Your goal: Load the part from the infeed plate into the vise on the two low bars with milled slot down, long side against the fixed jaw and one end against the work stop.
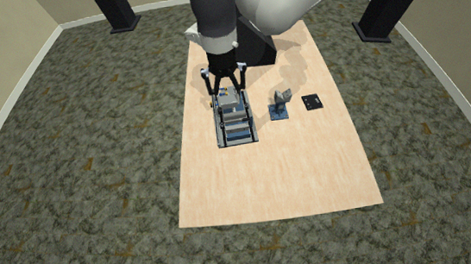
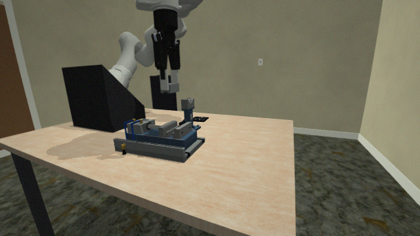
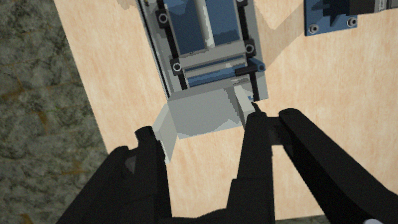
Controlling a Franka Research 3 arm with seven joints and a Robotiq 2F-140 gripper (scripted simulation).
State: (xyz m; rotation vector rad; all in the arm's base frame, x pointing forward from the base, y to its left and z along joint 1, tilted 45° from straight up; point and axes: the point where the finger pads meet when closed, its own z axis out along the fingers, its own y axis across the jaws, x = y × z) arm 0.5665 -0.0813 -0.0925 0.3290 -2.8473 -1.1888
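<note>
Now: the fixed jaw 3 cm ahead of my hand, 2 cm to the left of it and 18 cm below it. The rest, counted from my hand: grey part (3 cm below); then work stop (1 cm behind, 6 cm to the left, 17 cm below); then moving jaw (4 cm behind, 1 cm to the left, 18 cm below).
</note>
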